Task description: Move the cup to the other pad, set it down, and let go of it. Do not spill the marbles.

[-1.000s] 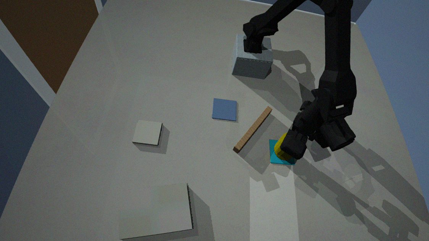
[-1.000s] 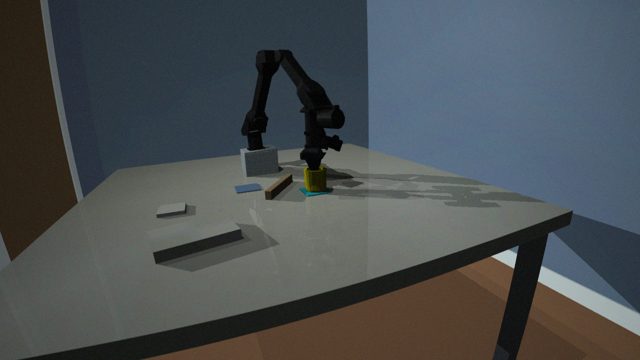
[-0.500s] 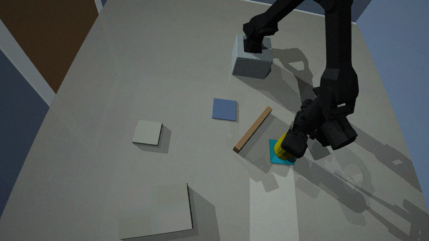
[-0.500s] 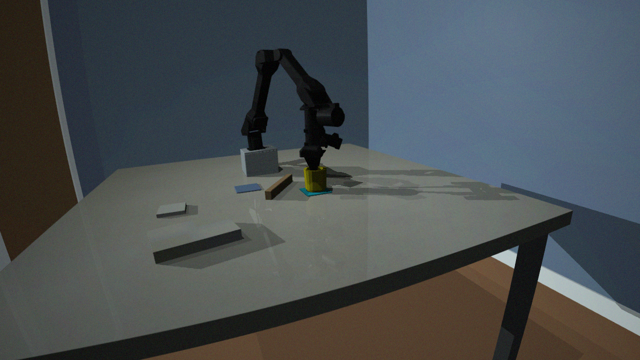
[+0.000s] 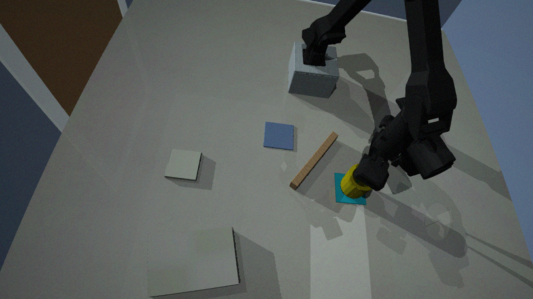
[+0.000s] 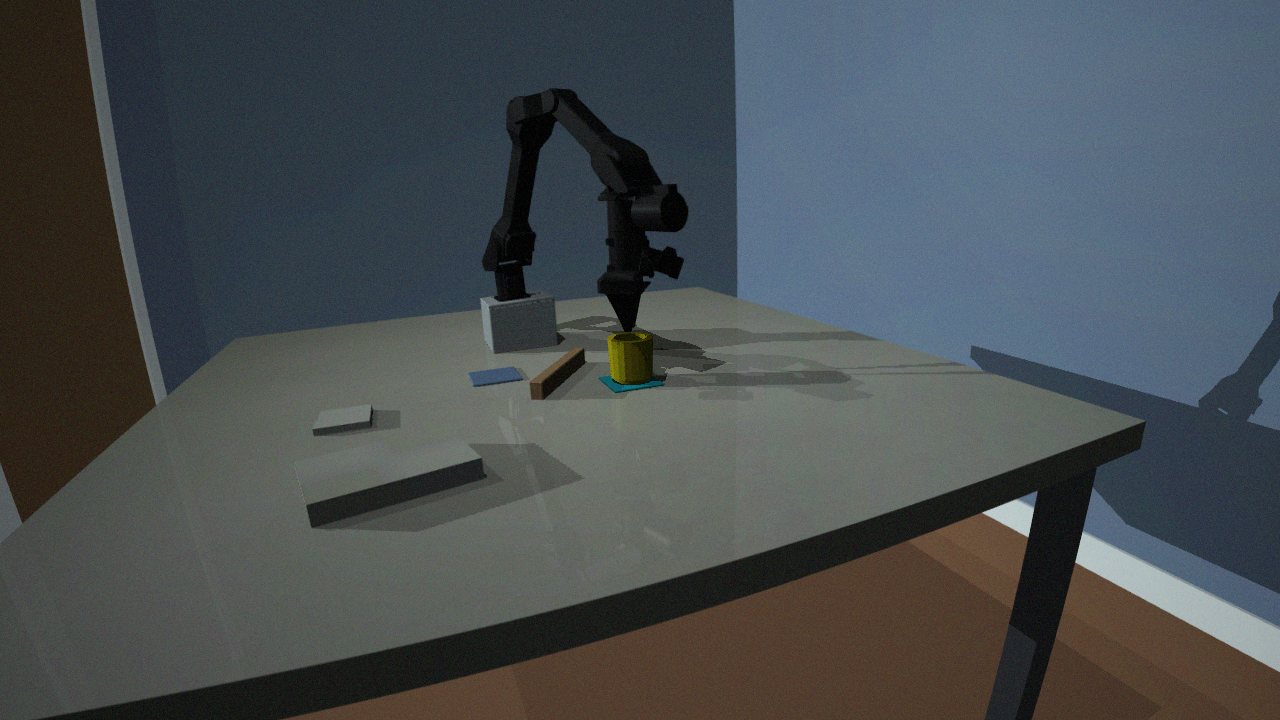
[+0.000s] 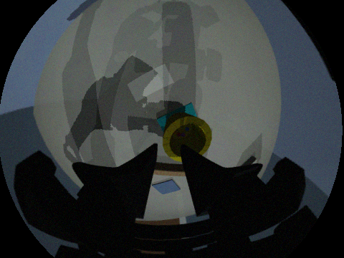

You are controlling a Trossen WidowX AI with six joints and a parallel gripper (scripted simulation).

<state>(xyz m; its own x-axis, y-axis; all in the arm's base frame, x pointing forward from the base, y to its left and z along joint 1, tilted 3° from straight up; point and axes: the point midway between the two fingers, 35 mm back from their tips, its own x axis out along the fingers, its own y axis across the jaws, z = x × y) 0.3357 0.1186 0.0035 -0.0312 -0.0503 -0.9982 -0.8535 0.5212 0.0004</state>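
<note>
The dark yellow cup is 4 cm below my gripper tip, 2 cm ahead of it and 1 cm to the right of it. Also, from my gripper tip: wooden bar (11 cm to the right, 7 cm below, 4 cm behind); then cyan pad (9 cm below, 3 cm ahead, 1 cm to the right); then blue pad (20 cm to the right, 11 cm behind, 9 cm below).
</note>
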